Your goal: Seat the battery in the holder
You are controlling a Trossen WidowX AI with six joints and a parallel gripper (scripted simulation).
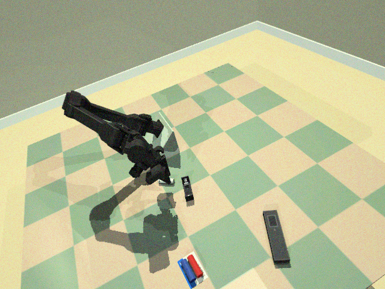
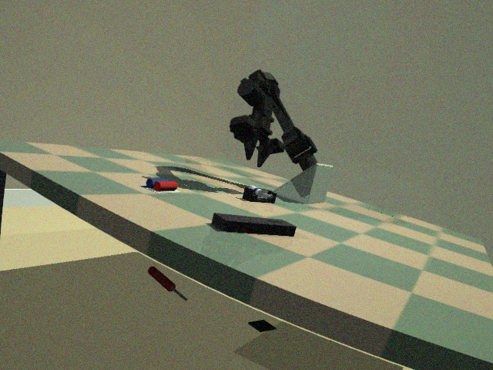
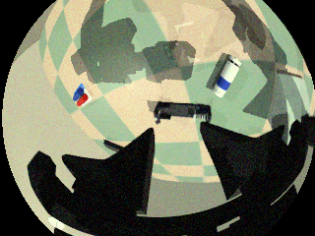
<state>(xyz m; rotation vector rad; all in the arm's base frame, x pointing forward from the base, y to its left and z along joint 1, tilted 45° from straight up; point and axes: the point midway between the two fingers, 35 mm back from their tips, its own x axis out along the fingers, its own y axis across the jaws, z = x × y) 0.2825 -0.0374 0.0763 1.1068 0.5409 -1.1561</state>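
Right now the battery is 80 mm below my gripper tip, 70 mm behind it and 10 mm to the right of it. From my gripper tip the other things lie so: black remote: 330 mm ahead, 200 mm to the left, 70 mm below; red screwdriver: 320 mm ahead, 280 mm below, 40 mm to the left.
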